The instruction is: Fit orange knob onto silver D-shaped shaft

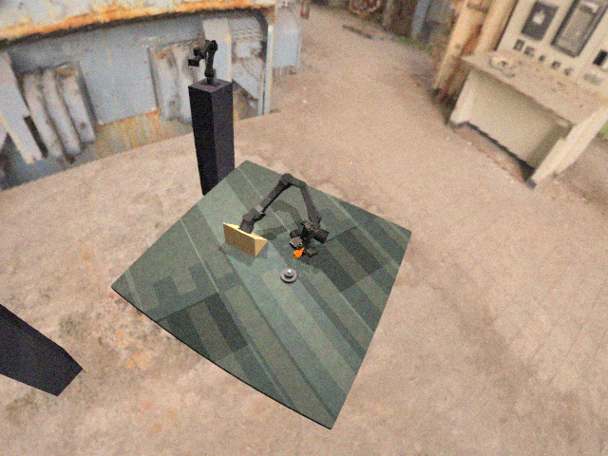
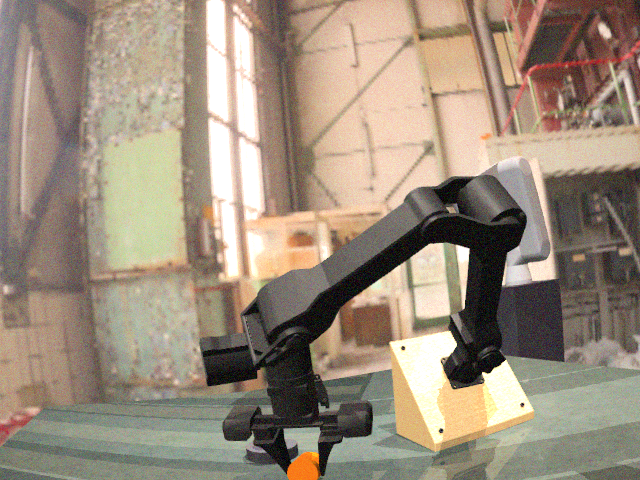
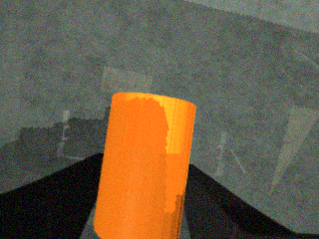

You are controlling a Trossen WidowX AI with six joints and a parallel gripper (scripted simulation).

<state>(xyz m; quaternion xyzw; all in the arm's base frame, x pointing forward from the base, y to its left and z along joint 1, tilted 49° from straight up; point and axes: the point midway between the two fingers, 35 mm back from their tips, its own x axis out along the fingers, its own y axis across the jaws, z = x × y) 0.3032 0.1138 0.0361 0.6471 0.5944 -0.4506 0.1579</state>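
Right now my gripper tip is 16 cm to the left of the dark round pedestal, 2 cm short of it and 1 cm below it. Round my gripper tip: orange knob (1 cm to the left, 1 cm above).
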